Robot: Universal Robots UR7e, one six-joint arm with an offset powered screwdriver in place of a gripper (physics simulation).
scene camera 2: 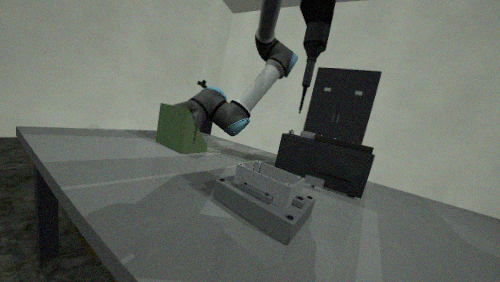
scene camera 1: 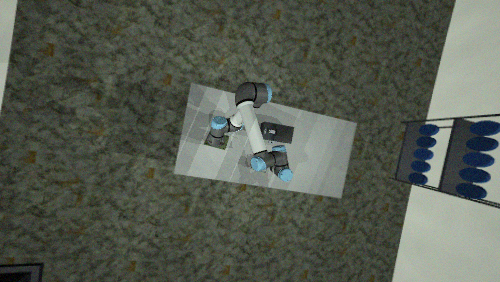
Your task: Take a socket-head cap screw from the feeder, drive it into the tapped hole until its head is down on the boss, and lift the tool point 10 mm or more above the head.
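Note:
My screwdriver [scene camera 2: 300,111] hangs point down, its thin bit in the air above the level of the light grey open-topped housing [scene camera 2: 270,174] in the scene camera 2 view. The bit is too small and dark there to tell whether a screw is on it. The housing sits on a grey fixture block [scene camera 2: 250,208] with dark holes; its tapped hole and boss cannot be made out. The dark screw feeder [scene camera 2: 322,162] [scene camera 1: 284,133] stands behind the housing, with small light parts along its top edge. In the scene camera 1 view the wrist covers the bit and most of the housing.
A green block [scene camera 2: 172,129] stands by the arm's base on the grey table [scene camera 2: 100,175] [scene camera 1: 322,155]. A tall dark cabinet [scene camera 2: 345,102] rises behind the feeder. A small light plate [scene camera 2: 314,181] stands by the feeder's foot. A rack with blue discs [scene camera 1: 447,150] is off the table's right side.

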